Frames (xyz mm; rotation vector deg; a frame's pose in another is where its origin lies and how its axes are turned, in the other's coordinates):
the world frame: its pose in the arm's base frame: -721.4 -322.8 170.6 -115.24 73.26 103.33
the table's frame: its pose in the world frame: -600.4 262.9 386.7 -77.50 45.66 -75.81
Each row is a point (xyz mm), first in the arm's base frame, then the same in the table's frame.
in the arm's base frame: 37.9 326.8 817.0
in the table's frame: 598.7 838.5 -631.9
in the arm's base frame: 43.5 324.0 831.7
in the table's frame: 590.1 844.4 -644.0
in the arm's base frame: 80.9 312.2 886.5
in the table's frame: 563.8 881.3 -693.9
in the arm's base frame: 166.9 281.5 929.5
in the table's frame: 551.7 969.6 -741.1
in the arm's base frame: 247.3 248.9 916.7
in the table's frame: 570.1 1055.4 -741.4
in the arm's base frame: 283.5 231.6 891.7
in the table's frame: 588.3 1095.8 -725.0
